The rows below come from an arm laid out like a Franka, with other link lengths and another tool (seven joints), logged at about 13 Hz.
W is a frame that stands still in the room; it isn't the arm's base.
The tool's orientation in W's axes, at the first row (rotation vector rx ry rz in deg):
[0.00, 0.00, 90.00]
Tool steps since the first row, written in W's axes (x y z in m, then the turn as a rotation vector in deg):
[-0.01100, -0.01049, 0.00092, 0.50, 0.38, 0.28]
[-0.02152, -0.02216, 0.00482, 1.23, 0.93, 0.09]
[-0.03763, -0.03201, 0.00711, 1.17, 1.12, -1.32]
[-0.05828, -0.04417, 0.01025, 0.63, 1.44, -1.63]
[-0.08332, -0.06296, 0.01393, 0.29, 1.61, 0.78]
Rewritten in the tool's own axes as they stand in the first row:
[-0.01049, 0.01100, 0.00092, 0.38, -0.50, 0.28]
[-0.02216, 0.02152, 0.00482, 0.93, -1.23, 0.09]
[-0.03201, 0.03763, 0.00711, 1.12, -1.17, -1.32]
[-0.04417, 0.05828, 0.01025, 1.44, -0.63, -1.63]
[-0.06296, 0.08332, 0.01393, 1.61, -0.29, 0.78]

